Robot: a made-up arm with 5 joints. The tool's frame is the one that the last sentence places.
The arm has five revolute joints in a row. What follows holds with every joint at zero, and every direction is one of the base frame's.
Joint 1 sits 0.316 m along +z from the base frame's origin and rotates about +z.
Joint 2 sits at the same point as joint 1 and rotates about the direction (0, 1, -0.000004).
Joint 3 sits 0.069 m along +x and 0.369 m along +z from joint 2 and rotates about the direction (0, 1, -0.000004).
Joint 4 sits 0.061 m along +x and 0.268 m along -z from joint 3 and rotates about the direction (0, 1, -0.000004).
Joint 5 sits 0.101 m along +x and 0.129 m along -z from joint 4 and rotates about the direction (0, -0.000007, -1).
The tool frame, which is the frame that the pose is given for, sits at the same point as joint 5; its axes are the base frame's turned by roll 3.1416, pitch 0 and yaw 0 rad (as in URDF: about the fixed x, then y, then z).
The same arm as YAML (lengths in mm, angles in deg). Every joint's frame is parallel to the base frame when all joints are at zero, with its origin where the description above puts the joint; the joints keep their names.
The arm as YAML. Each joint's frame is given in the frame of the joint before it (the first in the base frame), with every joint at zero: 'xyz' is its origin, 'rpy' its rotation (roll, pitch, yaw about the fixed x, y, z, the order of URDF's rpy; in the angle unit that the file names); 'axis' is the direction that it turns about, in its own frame. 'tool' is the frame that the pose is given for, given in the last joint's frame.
units:
  length: mm
  angle: deg
joints:
  - name: joint 1
    type: revolute
    origin:
      xyz: [0.0, 0.0, 316.0]
      rpy: [0.0, 0.0, 0.0]
    axis: "+z"
  - name: joint 2
    type: revolute
    origin:
      xyz: [0.0, 0.0, 0.0]
      rpy: [0.0, 0.0, 0.0]
    axis: "+y"
  - name: joint 3
    type: revolute
    origin:
      xyz: [69.0, 0.0, 369.0]
      rpy: [0.0, 0.0, 0.0]
    axis: "+y"
  - name: joint 4
    type: revolute
    origin:
      xyz: [61.0, 0.0, -268.0]
      rpy: [0.0, 0.0, 0.0]
    axis: "+y"
  - name: joint 5
    type: revolute
    origin:
      xyz: [101.0, 0.0, -129.0]
      rpy: [0.0, 0.0, 0.0]
    axis: "-z"
tool:
  origin:
    xyz: [0.0, 0.0, 0.0]
    rpy: [-180.0, 0.0, 0.0]

